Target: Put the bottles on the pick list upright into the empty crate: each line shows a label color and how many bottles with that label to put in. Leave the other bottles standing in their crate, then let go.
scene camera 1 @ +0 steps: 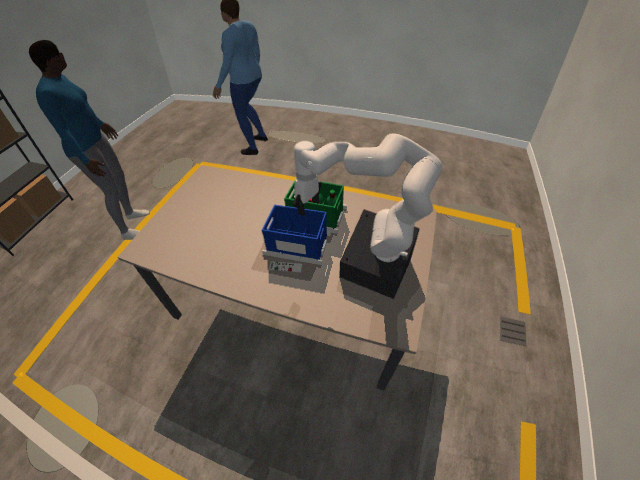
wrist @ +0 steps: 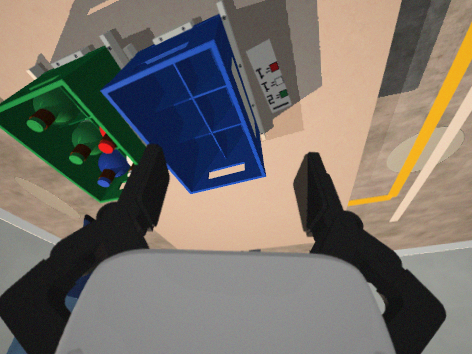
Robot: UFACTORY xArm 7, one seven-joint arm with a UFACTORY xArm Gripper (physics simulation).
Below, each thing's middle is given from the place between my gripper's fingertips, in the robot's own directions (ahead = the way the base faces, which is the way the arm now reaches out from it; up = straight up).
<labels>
Now: the pick list (wrist: 262, 58) 370 mm below my hand, 120 mm ahead of it and 60 mm to the left of it. Round my hand: blue bottle (wrist: 114, 164) (360 mm to the right, 290 mm below, 220 mm ahead).
</labels>
